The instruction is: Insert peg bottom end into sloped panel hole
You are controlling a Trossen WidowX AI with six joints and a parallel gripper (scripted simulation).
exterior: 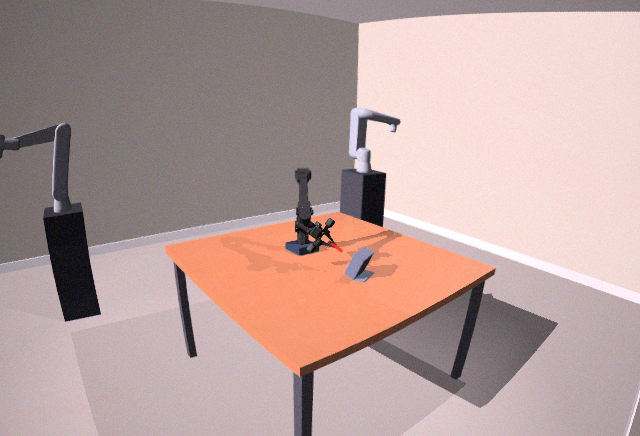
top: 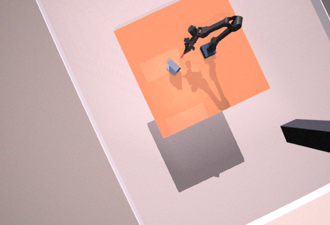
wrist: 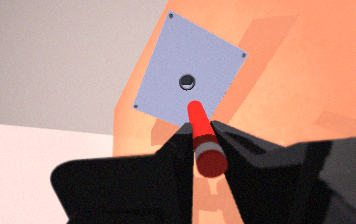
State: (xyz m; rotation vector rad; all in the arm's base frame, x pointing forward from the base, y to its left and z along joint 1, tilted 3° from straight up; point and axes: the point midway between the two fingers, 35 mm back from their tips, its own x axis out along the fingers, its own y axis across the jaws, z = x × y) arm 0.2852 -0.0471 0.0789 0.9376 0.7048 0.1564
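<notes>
Right now my gripper tip is 120 mm short of the sloped panel, 50 mm to the right of it and 50 mm above it. Also, from my gripper tip: red peg: 10 mm behind, 10 mm to the right, 10 mm above.
</notes>
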